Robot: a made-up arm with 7 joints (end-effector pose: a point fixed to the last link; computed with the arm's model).
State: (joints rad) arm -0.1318 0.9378 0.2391 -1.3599 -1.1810 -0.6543 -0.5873
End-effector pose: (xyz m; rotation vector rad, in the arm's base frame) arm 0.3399 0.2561 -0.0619 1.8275 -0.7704 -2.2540
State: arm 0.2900 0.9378 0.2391 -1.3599 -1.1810 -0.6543 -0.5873
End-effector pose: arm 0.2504 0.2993 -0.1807 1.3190 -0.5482 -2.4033
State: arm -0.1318 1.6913 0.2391 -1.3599 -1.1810 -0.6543 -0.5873
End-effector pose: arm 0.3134 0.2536 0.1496 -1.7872 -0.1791 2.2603
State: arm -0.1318 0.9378 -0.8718 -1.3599 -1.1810 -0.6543 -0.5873
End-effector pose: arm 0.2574 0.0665 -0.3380 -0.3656 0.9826 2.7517
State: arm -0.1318 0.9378 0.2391 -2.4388 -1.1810 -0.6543 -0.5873
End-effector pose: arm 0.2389 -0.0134 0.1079 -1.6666 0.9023 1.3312
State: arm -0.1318 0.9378 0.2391 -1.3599 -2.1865 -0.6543 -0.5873
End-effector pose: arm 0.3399 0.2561 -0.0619 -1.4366 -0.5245 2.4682
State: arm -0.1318 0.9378 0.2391 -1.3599 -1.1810 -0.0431 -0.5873
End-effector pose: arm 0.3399 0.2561 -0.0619 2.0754 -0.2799 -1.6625
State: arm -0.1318 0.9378 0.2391 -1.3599 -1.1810 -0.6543 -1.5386
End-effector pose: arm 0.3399 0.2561 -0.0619 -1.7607 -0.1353 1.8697
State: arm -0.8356 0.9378 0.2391 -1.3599 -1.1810 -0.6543 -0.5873
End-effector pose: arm 0.3535 0.1690 0.1773 -2.3050 0.9853 1.5160
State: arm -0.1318 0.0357 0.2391 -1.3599 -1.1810 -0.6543 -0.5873
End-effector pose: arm 0.3530 0.0722 -0.2347 1.3019 -1.5618 -1.5450
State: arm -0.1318 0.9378 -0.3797 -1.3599 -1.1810 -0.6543 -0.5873
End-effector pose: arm 0.3405 0.1389 -0.2230 -1.0883 0.9589 2.7311
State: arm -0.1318 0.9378 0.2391 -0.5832 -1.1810 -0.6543 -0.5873
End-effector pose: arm 0.2065 0.3893 -0.2206 1.1618 -0.3428 -1.9662
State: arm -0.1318 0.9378 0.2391 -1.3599 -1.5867 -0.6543 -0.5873
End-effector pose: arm 0.3399 0.2561 -0.0619 -1.8069 0.2564 2.5400
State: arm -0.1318 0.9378 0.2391 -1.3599 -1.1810 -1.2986 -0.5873
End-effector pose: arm 0.3399 0.2561 -0.0619 -1.1499 1.1551 2.4291
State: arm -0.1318 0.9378 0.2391 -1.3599 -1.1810 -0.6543 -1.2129
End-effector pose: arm 0.3399 0.2561 -0.0619 -1.8713 0.1617 2.0922
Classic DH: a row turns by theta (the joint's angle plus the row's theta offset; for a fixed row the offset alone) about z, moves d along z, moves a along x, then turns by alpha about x. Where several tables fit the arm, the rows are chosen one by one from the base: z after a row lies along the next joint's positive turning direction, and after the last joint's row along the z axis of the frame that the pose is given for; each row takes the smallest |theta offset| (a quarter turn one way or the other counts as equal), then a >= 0, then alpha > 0; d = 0 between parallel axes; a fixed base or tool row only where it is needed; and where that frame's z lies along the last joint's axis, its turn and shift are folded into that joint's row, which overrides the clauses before.
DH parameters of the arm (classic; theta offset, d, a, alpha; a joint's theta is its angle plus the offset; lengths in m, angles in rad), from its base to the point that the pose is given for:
base (fixed): 0 0 0 -1.2217
joint 1: 1.5708 0 0 1.5708
joint 2: 1.2217 0 0 -1.5708
joint 3: -1.5708 -0.1734 0.0195 -1.5708
joint 4: 0 0 -0.0391 1.5708
joint 5: 0 -0.3229 0 -1.5708
joint 6: 0 0 0 1.5708
joint 7: 0 0 0 0

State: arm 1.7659 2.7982 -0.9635 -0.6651 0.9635 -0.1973 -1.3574
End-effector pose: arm 0.2235 0.4351 -0.0050 0.0475 -1.7819 2.2726
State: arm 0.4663 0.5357 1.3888 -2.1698 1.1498 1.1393 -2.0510
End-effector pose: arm 0.0647 0.2825 0.1075 1.3267 -0.4780 -1.1147
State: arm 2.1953 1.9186 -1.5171 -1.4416 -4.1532 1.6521 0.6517
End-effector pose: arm -0.2819 0.1761 0.2568 -0.8620 -1.9727 -0.7192
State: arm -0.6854 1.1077 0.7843 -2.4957 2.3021 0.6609 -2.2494
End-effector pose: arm 0.0309 -0.0021 0.2506 -1.1443 1.8718 1.3227
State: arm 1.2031 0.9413 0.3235 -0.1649 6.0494 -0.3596 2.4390
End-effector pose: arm -0.3687 0.3302 -0.0676 1.1226 -0.6192 1.8492
